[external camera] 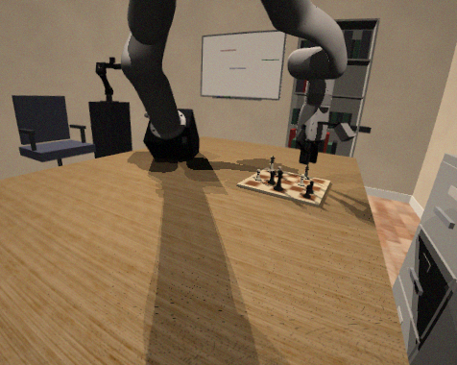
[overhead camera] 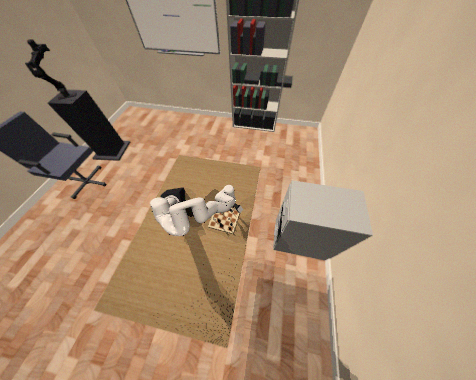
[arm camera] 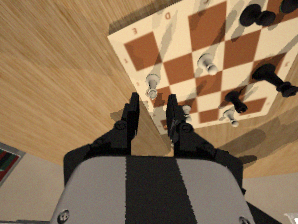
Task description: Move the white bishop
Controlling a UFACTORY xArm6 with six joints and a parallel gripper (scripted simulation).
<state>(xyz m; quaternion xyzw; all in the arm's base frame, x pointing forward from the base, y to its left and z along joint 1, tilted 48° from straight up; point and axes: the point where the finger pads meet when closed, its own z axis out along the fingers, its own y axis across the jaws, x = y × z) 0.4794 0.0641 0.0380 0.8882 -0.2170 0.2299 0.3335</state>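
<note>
The black piece lies 70 mm behind my hand, 140 mm to the right of it and 40 mm below it. Round my hand: white chess piece: 110 mm behind, 20 mm to the left, 40 mm below; then chessboard: 50 mm behind, 70 mm to the right, 70 mm below.
</note>
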